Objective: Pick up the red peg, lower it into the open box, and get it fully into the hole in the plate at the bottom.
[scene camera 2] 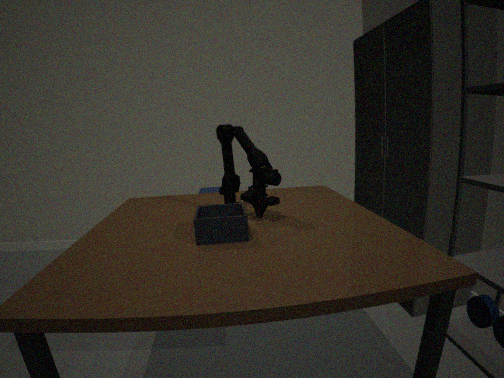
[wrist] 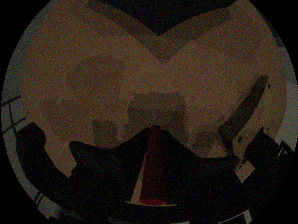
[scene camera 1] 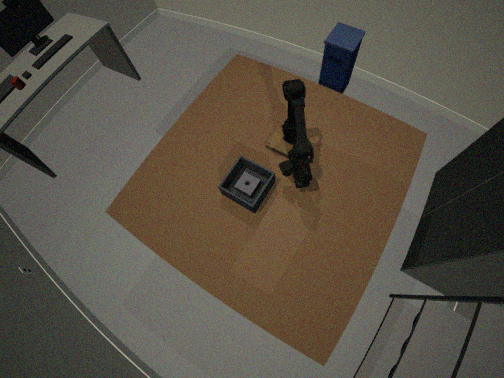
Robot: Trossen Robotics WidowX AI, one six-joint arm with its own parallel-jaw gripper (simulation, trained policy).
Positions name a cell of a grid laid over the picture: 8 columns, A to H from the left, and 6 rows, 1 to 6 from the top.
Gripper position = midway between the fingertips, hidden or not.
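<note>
From the wrist I can see my gripper (wrist: E4). There is a box (scene camera 2: D4) too, and I find that same box (scene camera 1: E3) here as well.
</note>
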